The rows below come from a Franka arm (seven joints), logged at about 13 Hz.
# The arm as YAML. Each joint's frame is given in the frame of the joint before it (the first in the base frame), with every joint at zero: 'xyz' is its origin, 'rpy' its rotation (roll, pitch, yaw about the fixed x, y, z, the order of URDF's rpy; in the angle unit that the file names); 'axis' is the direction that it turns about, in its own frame. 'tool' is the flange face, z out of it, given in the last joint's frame.
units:
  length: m
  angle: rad
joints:
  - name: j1
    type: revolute
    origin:
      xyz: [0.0, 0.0, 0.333]
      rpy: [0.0, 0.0, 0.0]
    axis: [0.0, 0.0, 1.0]
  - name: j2
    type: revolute
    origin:
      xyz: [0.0, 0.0, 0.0]
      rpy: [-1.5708, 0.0, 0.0]
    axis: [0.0, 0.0, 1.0]
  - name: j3
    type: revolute
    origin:
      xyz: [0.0, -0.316, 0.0]
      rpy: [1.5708, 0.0, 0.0]
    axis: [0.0, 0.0, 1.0]
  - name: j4
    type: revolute
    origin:
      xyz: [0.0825, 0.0, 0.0]
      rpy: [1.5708, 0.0, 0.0]
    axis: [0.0, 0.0, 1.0]
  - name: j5
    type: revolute
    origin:
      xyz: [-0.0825, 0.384, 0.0]
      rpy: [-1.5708, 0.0, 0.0]
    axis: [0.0, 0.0, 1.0]
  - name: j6
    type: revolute
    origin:
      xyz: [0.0, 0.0, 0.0]
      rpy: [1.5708, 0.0, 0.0]
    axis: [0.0, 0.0, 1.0]
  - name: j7
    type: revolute
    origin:
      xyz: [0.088, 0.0, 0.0]
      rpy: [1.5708, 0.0, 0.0]
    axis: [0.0, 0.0, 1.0]
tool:
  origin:
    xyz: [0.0, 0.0, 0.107]
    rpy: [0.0, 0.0, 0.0]
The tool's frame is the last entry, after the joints.
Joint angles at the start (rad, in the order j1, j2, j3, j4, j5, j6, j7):
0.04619, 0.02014, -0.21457, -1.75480, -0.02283, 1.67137, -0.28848
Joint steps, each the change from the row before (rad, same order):
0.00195, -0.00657, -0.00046, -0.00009, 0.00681, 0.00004, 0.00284
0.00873, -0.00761, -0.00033, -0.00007, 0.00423, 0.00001, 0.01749
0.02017, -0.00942, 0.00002, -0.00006, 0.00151, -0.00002, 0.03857
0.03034, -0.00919, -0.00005, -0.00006, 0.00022, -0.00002, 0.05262
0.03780, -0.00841, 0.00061, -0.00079, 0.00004, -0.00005, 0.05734
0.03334, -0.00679, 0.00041, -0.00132, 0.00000, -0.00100, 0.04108
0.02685, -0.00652, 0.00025, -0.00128, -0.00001, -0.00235, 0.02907
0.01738, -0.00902, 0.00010, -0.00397, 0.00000, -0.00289, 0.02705
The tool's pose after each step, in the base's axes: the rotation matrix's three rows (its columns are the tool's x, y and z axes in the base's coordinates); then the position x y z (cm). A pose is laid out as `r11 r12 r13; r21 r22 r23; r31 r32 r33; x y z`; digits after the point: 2 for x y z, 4 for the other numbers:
0.9879 0.1203 -0.0983; 0.1206 -0.9927 -0.0025; -0.0979 -0.0094 -0.9951; 54.88 -9.34 53.85
0.9898 0.1106 -0.0902; 0.1111 -0.9938 0.0013; -0.0895 -0.0113 -0.9959; 54.80 -8.85 54.26
0.9925 0.0923 -0.0807; 0.0927 -0.9957 0.0017; -0.0802 -0.0091 -0.9967; 54.77 -7.74 54.77
0.9950 0.0702 -0.0716; 0.0704 -0.9975 0.0004; -0.0714 -0.0055 -0.9974; 54.78 -6.10 55.26
0.9966 0.0514 -0.0641; 0.0515 -0.9987 -0.0010; -0.0641 -0.0023 -0.9979; 54.78 -4.01 55.67
0.9972 0.0442 -0.0597; 0.0442 -0.9990 -0.0019; -0.0597 -0.0007 -0.9982; 54.71 -2.19 55.97
0.9975 0.0423 -0.0569; 0.0422 -0.9991 -0.0022; -0.0569 -0.0002 -0.9984; 54.57 -0.74 56.23
0.9980 0.0328 -0.0549; 0.0328 -0.9995 -0.0013; -0.0549 -0.0005 -0.9985; 54.30 0.17 56.50

